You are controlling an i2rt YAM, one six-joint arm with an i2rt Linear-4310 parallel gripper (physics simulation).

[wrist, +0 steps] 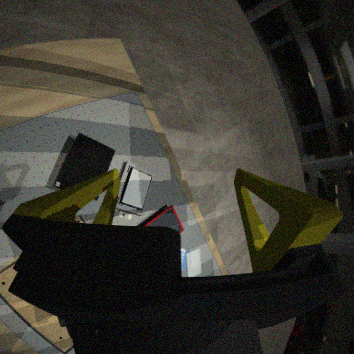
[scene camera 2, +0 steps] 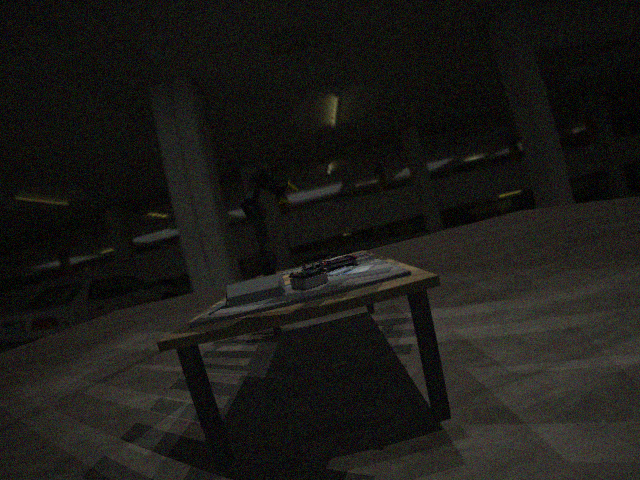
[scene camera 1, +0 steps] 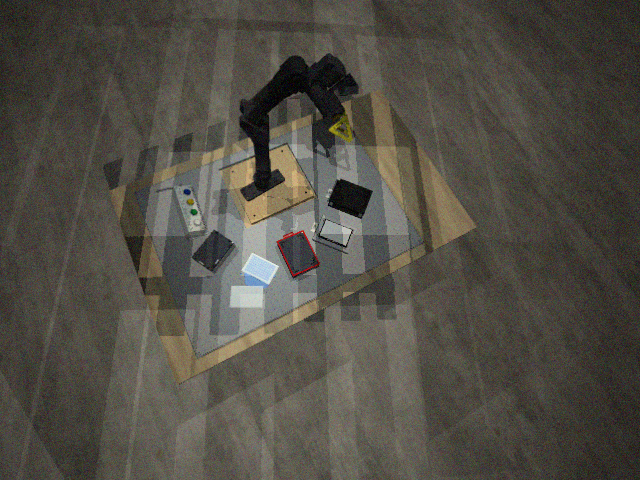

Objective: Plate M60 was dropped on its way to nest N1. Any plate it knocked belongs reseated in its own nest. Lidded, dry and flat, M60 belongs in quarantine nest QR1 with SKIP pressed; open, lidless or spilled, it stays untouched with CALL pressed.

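Pixels of known places: gripper, between the fingertips: (wrist: pixel 176 174) (scene camera 2: pixel 294 196) (scene camera 1: pixel 349 137); arm's base, origin of its link: (scene camera 1: pixel 263 185).
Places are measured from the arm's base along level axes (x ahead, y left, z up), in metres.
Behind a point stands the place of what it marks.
Observation:
My gripper (scene camera 1: pixel 341 128) @(x 0.233, y 0.229, z 0.453 m) (scene camera 2: pixel 288 193) @(x 0.233, y 0.229, z 0.453 m) (wrist: pixel 176 174) @(x 0.233, y 0.229, z 0.453 m) is open and empty, high above the mat's back right part. A light-blue plate-like piece with a white rim (scene camera 1: pixel 260 268) @(x 0.329, y -0.209, z 0.012 m) lies at the front, over or beside a blue patch. A pale flat rectangle (scene camera 1: pixel 246 296) @(x 0.396, y -0.314, z 0.008 m) (wrist: pixel 194 262) @(x 0.401, y -0.314, z 0.008 m) lies in front of it. A dark plate or holder (scene camera 1: pixel 213 251) @(x 0.178, y -0.331, z 0.055 m) sits to the left. A red-rimmed holder (scene camera 1: pixel 283 256) @(x 0.335, y -0.102, z 0.005 m) has a dark inside. A black-edged white piece (scene camera 1: pixel 336 233) @(x 0.380, y 0.136, z 0.037 m) (wrist: pixel 137 187) @(x 0.378, y 0.138, z 0.036 m) and a black block (scene camera 1: pixel 349 197) @(x 0.280, y 0.275, z 0.058 m) (wrist: pixel 90 160) @(x 0.293, y 0.294, z 0.058 m) sit to the right. Labels, lids and any liquid are unreadable.
A button box (scene camera 1: pixel 190 209) @(x -0.019, y -0.321, z 0.072 m) with blue, yellow, green and white buttons stands at the mat's left. The arm's wooden base board (scene camera 1: pixel 284 206) @(x 0.144, y 0.024, z 0.008 m) lies behind the holders. The grey mat (scene camera 1: pixel 206 330) @(x 0.423, y -0.509, z 0.000 m) has a wooden table border (scene camera 1: pixel 444 206) @(x 0.538, y 0.665, z -0.013 m). Light is dim, with striped shadows.

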